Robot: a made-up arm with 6 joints.
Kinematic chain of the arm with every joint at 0, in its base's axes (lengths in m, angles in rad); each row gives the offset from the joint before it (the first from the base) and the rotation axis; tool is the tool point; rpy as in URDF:
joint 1: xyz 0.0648 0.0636 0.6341 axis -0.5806 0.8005 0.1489
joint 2: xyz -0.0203 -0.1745 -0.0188 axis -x
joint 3: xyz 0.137 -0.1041 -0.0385 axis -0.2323 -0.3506 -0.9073
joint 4: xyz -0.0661 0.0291 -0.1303 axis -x
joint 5: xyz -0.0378 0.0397 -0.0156 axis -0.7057 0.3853 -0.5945
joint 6: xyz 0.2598 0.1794 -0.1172 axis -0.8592 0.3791 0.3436
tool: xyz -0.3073 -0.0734 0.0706 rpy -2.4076 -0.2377 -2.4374
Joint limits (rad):
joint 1: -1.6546..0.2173
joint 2: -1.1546..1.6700
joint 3: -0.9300..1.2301
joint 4: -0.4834..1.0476
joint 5: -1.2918..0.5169
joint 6: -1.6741..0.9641
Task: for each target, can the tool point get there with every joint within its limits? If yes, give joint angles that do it. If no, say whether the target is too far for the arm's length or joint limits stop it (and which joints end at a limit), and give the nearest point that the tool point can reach.
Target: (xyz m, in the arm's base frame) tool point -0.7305 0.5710 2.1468
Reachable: no: too far | nearest point 0.0134 0.1703 1.0553 | short by 1.380 m
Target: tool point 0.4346 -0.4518 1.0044
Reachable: no: joint limits stop it (at a limit: joint 1, joint 2, joint 3, joint 5, joint 6) | nearest point 0.4020 -0.6017 0.9642 | short by 0.159 m
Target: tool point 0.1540 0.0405 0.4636
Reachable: yes | joints -0.5834 -0.0793 0.2304 -0.3281 -0.2032 0.1662
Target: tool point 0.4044 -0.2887 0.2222
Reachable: yes | joints -1.4666 1.1656 0.4396 0.7905 -0.1439 -0.6918
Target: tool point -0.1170 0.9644 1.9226
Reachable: no: too far | nearest point 0.1446 0.2939 1.0528 | short by 1.129 m
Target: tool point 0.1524 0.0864 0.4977
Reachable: yes | joints -1.3961 -0.6006 -0.0531 -0.2056 -0.7870 0.2988
